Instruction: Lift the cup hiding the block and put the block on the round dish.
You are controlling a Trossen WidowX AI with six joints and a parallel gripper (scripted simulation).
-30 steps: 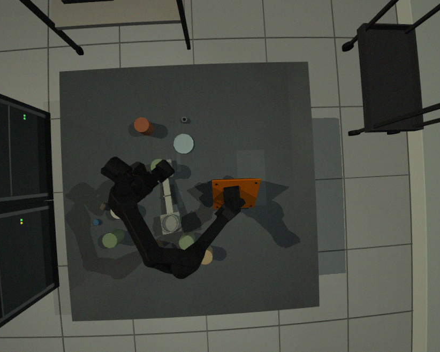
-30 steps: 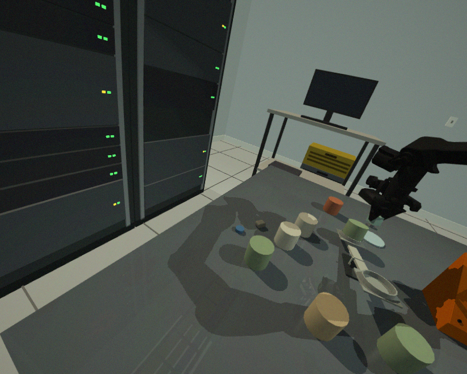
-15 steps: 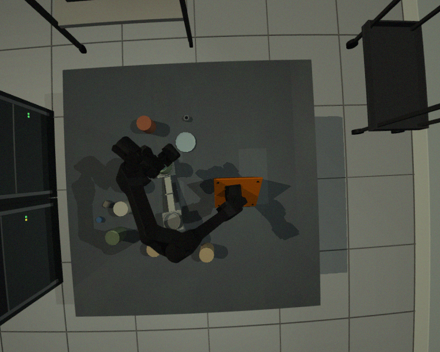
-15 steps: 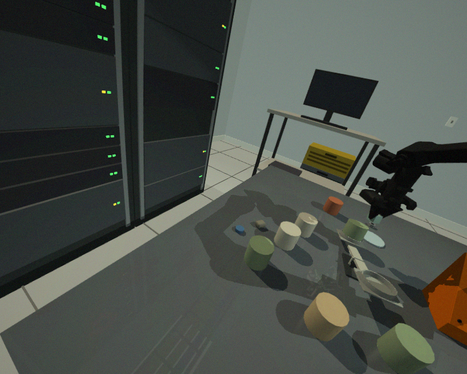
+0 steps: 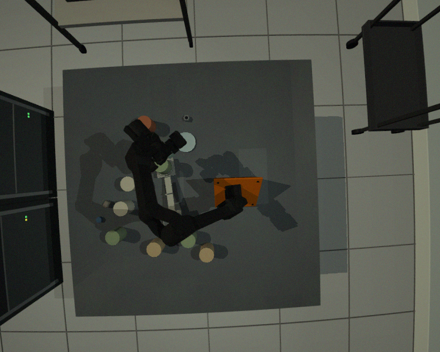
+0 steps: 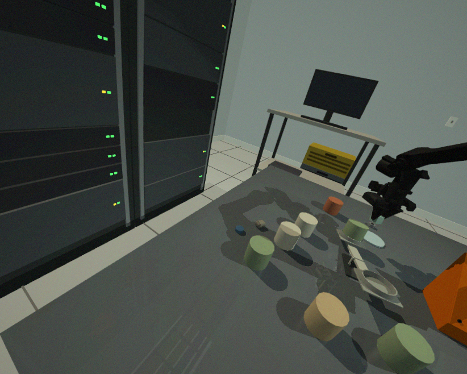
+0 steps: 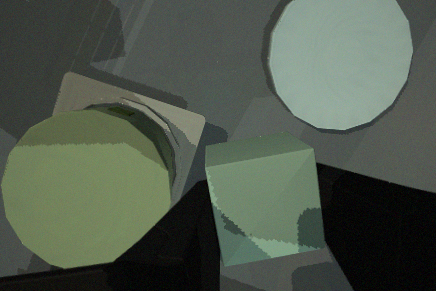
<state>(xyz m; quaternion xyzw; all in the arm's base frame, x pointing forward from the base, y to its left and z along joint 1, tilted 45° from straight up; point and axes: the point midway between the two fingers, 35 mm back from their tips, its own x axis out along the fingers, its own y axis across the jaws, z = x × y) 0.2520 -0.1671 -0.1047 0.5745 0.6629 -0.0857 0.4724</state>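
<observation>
My gripper tip is 110 mm above the pale blue round dish, 70 mm to the left of it and 60 mm past it. From my gripper tip the other things lie so: pale green block 10 mm above; then balance beam 180 mm to the left, 80 mm below, 50 mm ahead; then green cup 60 mm below, 60 mm ahead, 30 mm to the left.
</observation>
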